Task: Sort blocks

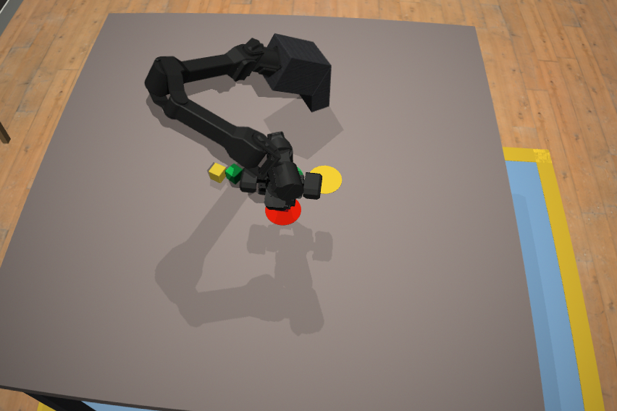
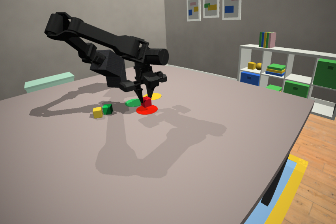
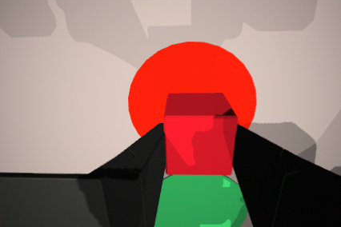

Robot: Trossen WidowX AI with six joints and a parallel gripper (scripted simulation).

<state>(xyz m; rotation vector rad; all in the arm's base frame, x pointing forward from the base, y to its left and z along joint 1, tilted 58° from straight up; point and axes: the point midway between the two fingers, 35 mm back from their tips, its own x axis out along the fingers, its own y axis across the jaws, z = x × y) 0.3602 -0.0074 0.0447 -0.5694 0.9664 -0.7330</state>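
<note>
My hand is 7 cm above the red circle. Round my hand: yellow circle (7 cm behind, 12 cm to the left, 7 cm below); then red block (4 cm below); then green circle (10 cm behind, 3 cm to the left, 7 cm below).
</note>
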